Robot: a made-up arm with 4 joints. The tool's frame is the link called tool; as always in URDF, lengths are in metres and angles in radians. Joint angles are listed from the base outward.
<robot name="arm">
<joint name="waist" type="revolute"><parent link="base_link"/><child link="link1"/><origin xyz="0 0 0.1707" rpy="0 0 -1.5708"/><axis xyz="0 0 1"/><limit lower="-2.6" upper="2.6"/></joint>
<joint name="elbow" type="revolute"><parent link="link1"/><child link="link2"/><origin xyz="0.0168 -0.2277 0.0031" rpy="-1.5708 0 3.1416"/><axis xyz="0 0 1"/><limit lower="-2.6" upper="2.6"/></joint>
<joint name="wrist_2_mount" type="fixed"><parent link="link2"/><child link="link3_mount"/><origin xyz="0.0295 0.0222 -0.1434"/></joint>
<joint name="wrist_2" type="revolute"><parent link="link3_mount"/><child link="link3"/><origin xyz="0.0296 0.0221 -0.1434" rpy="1.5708 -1.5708 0"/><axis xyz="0 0 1"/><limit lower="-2.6" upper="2.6"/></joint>
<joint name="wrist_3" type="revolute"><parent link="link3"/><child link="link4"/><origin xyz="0.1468 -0.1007 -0.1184" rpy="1.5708 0 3.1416"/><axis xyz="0 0 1"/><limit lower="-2.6" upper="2.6"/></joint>
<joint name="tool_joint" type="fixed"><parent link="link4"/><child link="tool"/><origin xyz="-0.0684 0.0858 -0.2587" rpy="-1.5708 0 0"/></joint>
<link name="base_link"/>
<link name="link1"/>
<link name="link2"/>
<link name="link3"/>
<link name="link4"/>
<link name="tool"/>
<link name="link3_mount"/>
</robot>
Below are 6 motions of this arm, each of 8 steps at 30 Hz.
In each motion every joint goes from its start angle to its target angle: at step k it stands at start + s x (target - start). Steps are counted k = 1, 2, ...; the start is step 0. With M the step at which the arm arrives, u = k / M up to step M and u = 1 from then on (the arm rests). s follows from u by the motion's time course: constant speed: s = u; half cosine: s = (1 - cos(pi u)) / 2; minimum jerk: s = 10 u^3 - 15 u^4 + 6 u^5.
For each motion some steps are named. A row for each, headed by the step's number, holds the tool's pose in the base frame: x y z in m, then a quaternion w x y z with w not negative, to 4 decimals.
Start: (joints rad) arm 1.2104 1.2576 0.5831 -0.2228
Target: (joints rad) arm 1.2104 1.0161 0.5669 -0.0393
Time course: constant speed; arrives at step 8
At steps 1, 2, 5, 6, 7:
1: -0.1130 -0.2809 -0.0849 0.5261 -0.6086 -0.1264 0.5804
2: -0.1196 -0.2800 -0.0840 0.5304 -0.5905 -0.1286 0.5946
5: -0.1390 -0.2772 -0.0808 0.5425 -0.5341 -0.1356 0.6341
6: -0.1454 -0.2763 -0.0795 0.5463 -0.5146 -0.1380 0.6462
7: -0.1517 -0.2754 -0.0781 0.5501 -0.4948 -0.1405 0.6579

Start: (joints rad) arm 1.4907 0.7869 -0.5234 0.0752
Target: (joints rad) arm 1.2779 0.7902 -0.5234 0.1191
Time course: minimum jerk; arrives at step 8
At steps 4, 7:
4: -0.2504 0.0935 -0.2272 0.8228 -0.2033 -0.3537 0.3956
7: -0.2387 0.1170 -0.2294 0.8381 -0.2179 -0.3523 0.3550

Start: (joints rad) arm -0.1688 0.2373 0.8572 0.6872
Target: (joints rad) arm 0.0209 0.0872 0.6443 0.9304
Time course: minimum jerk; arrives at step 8
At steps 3, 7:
3: -0.3648 0.1223 0.0049 0.8879 0.0409 -0.3051 0.3418
7: -0.3651 0.1520 -0.0085 0.8509 0.1077 -0.4095 0.3110

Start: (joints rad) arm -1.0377 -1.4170 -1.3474 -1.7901
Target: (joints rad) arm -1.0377 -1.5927 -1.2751 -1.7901
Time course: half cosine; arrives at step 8
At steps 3, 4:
3: 0.3015 -0.2819 0.3547 0.1011 0.9506 0.2797 0.0892
4: 0.2955 -0.2832 0.3637 0.1036 0.9489 0.2782 0.1070

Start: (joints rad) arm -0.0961 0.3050 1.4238 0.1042
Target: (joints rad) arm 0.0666 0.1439 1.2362 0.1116
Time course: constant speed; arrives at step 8
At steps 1, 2, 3, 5, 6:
1: -0.3425 -0.1114 0.1209 0.7845 -0.0729 0.0544 0.6134
2: -0.3432 -0.1083 0.1160 0.7861 -0.0672 0.0450 0.6128
3: -0.3440 -0.1050 0.1115 0.7876 -0.0611 0.0360 0.6120
5: -0.3458 -0.0980 0.1036 0.7905 -0.0480 0.0188 0.6103
6: -0.3468 -0.0944 0.1002 0.7918 -0.0410 0.0107 0.6094

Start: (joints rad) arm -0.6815 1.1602 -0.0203 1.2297
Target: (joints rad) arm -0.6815 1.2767 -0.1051 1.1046
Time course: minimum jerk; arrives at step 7
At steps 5, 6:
5: -0.1624 0.0542 -0.3028 0.7244 -0.6396 -0.2537 0.0418
6: -0.1625 0.0484 -0.3039 0.7210 -0.6465 -0.2464 0.0384

